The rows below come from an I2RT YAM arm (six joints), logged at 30 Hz.
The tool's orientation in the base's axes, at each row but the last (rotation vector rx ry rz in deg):
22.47 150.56 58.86
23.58 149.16 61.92
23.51 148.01 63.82
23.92 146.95 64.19
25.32 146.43 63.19
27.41 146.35 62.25
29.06 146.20 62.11
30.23 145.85 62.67
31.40 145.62 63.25
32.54 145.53 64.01
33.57 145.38 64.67
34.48 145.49 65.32
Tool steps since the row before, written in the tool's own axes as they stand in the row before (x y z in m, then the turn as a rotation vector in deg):
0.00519 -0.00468 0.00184 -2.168 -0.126 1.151
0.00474 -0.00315 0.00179 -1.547 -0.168 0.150
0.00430 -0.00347 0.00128 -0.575 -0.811 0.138
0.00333 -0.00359 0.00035 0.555 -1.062 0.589
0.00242 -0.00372 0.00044 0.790 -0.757 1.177
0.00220 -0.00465 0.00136 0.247 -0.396 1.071
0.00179 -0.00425 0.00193 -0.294 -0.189 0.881
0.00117 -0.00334 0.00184 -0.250 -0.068 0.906
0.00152 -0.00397 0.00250 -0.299 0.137 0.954
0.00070 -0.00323 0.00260 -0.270 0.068 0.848
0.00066 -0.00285 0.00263 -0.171 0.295 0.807
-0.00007 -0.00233 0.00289 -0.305 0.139 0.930
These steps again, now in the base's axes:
-0.00478 -0.00036 -0.00541 2.396 -0.150 -0.529
-0.00415 0.00075 -0.00422 1.449 -0.588 0.020
-0.00394 0.00015 -0.00408 0.464 -0.658 -0.599
-0.00339 -0.00084 -0.00345 -0.422 -0.094 -1.263
-0.00257 -0.00118 -0.00345 -0.347 0.577 -1.459
-0.00222 -0.00126 -0.00467 0.156 0.517 -1.036
-0.00160 -0.00077 -0.00467 0.595 0.295 -0.676
-0.00094 -0.00046 -0.00385 0.592 0.408 -0.609
-0.00113 -0.00023 -0.00479 0.701 0.544 -0.480
-0.00025 -0.00003 -0.00420 0.614 0.449 -0.467
-0.00014 0.00025 -0.00392 0.565 0.608 -0.279
0.00070 0.00041 -0.00362 0.695 0.528 -0.465

